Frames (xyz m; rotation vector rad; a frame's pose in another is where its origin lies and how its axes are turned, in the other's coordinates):
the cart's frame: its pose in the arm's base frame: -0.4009 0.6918 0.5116 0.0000 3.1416 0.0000
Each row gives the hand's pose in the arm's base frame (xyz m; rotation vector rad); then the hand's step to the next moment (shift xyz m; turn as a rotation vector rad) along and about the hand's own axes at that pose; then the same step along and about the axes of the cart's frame.
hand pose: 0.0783 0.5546 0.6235 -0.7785 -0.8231 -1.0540
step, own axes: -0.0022 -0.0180 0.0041 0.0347 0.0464 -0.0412
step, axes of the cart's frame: 0.0184 -0.0010 -0.0027 -0.0612 -0.0360 -0.0035
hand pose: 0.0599 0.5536 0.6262 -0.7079 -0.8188 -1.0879
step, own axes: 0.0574 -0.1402 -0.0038 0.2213 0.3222 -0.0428
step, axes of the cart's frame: 0.1179 -0.0737 -0.0602 -0.3674 -0.0396 -0.1344
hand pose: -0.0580 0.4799 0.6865 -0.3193 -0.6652 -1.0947
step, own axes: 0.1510 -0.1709 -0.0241 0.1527 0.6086 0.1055
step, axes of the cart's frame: 0.1007 -0.1957 -0.0644 -0.5537 0.2163 -0.2269
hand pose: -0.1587 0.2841 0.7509 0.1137 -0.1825 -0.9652
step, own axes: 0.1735 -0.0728 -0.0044 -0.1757 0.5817 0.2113
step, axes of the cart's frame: -0.0386 -0.1842 -0.0008 -0.3279 0.4704 -0.2917
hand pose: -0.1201 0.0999 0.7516 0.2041 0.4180 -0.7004
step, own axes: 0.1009 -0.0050 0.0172 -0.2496 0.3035 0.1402
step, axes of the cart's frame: -0.0712 -0.0678 0.0289 -0.0717 0.3276 -0.2482
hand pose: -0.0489 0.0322 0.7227 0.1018 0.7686 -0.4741
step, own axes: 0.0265 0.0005 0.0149 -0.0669 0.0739 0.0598
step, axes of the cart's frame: -0.0262 -0.0133 0.0076 -0.0302 0.0754 -0.0831
